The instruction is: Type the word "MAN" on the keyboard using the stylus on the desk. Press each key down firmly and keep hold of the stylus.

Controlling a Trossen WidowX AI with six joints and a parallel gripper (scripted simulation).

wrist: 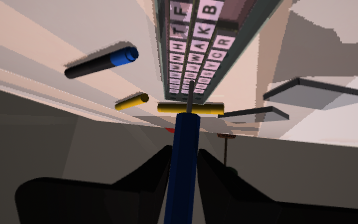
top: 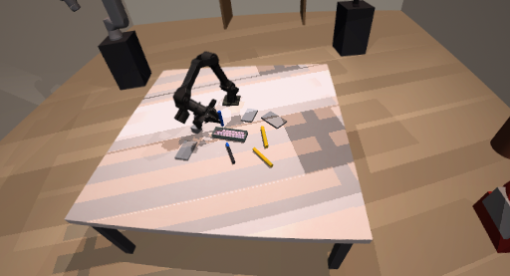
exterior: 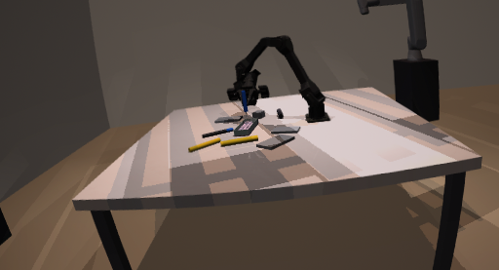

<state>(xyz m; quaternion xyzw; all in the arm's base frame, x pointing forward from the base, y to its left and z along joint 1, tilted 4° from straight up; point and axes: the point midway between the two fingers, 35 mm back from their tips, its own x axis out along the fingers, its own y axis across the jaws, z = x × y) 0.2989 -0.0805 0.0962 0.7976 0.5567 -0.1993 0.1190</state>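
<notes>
Right now the blue-tipped pen is 11 cm ahead of my gripper tip, 2 cm to the left of it and 9 cm below it. Round my gripper tip: cube 7 cm behind, 16 cm to the right, 9 cm below; blue stylus 1 cm below; grey slab 14 cm behind, 14 cm to the left, 10 cm below.
</notes>
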